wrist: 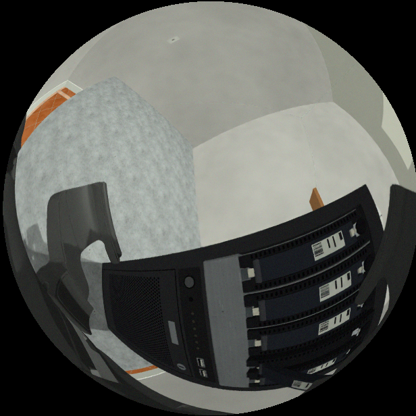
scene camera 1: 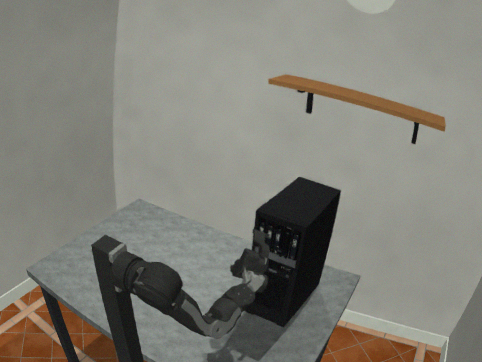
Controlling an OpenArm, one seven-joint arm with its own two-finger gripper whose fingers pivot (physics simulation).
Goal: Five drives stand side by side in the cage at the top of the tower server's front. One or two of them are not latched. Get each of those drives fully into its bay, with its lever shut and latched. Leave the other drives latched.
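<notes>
The black tower server (scene camera 1: 312, 215) (wrist: 140, 295) stands upright. In the wrist view it lies sideways, its top to the right. The first drive (wrist: 287, 262), second drive (wrist: 290, 300) and third drive (wrist: 292, 337), counted from the server's left, have levers lying flat along their fronts. The fourth drive's lever (wrist: 300, 385) is swung out, slanting across the fifth drive (wrist: 325, 369), which is partly covered; its latch state is unclear. How deep the fourth drive sits is hidden. My gripper (scene camera 1: 266, 267) (wrist: 223, 244) is open and empty before the server's front, one finger near the cage's top.
The server stands on a grey table (scene camera 1: 165, 235) (wrist: 110, 145). A grey strip (wrist: 223, 320) crosses the server's front below the cage, beside a panel with a round button and ports. A wooden shelf (scene camera 1: 355, 100) (wrist: 315, 198) is on the wall behind.
</notes>
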